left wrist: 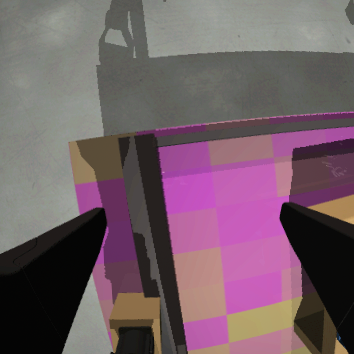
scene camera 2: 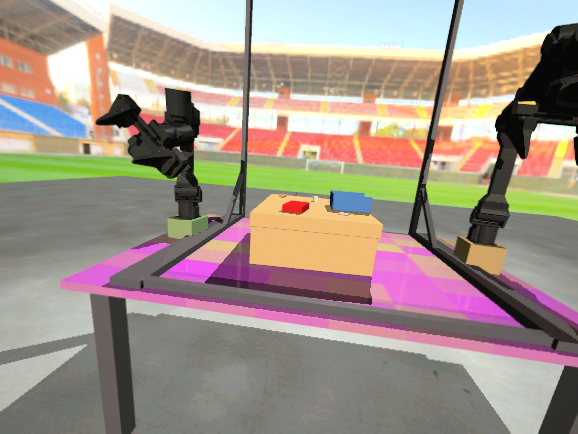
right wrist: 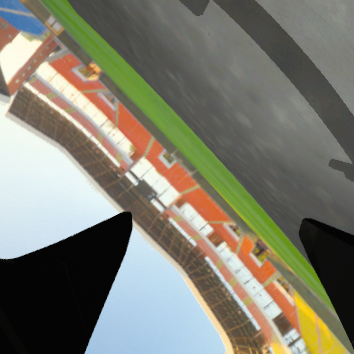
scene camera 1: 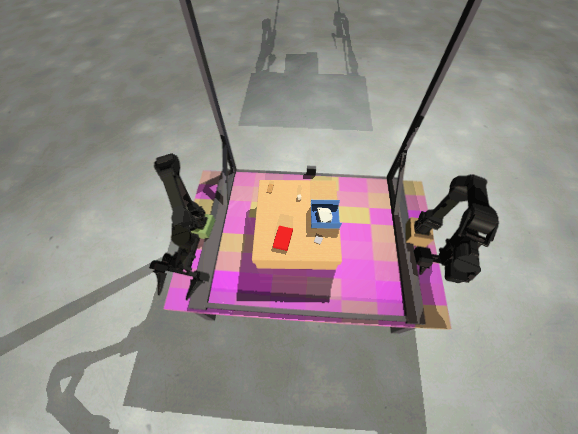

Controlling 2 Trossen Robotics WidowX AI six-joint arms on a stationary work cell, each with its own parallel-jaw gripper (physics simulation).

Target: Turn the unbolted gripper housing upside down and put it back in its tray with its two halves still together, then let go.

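Places are measured from the left arm's base along level axes (x right, y ahead, z up), in centimetres.
Pixels of known places: left gripper, fingertip midpoint: (left wrist: 194, 213) (scene camera 2: 551, 162) (scene camera 1: 433, 276); right gripper, fingertip midpoint: (scene camera 2: 114, 141) (right wrist: 217, 223) (scene camera 1: 172, 297); left arm's base, origin of the base link: (left wrist: 135, 338) (scene camera 2: 480, 241) (scene camera 1: 422, 228); right arm's base, origin of the base link: (scene camera 2: 188, 217) (scene camera 1: 199, 222).
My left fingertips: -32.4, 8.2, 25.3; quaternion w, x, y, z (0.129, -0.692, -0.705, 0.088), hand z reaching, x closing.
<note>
Ahead of a thing's pixels: the offset from my left fingertips to its top centre, as dx, dy, dz. Level surfaces: height alone.
A white gripper housing @[+25.1, +36.6, -14.5] (scene camera 1: 325, 215) sits in a blue open tray @[+25.7, +36.6, -12.8] (scene camera 1: 327, 225) (scene camera 2: 350, 201) on the right side of a raised wooden block @[+23.8, +48.4, -18.2] (scene camera 1: 302, 257) (scene camera 2: 310, 250). Its underside and the seam between its halves cannot be made out; in scene camera 2 the tray wall hides it. My left gripper (scene camera 2: 550, 145) (left wrist: 194, 213) is open and empty, high above the right part of the table and well away from the tray. My right gripper (scene camera 1: 175, 295) (right wrist: 217, 223) is open and empty, out past the table's left side, pointing away from the block.
On the wooden block lie a red box @[+12.4, +52.3, -16.2] (scene camera 1: 283, 238) (scene camera 2: 295, 206), a small pale piece @[+14.6, +37.9, -17.9] (scene camera 1: 318, 240) (scene camera 2: 344, 213) near the tray, a small white piece @[+33.4, +49.2, -16.2] (scene camera 1: 299, 197) (scene camera 2: 315, 198) and a small brown piece @[+36.3, +63.2, -17.4] (scene camera 1: 270, 188). Dark frame rails and two uprights (scene camera 1: 207, 85) (scene camera 1: 440, 75) border the pink table @[dz -34.3] (scene camera 1: 375, 290).
</note>
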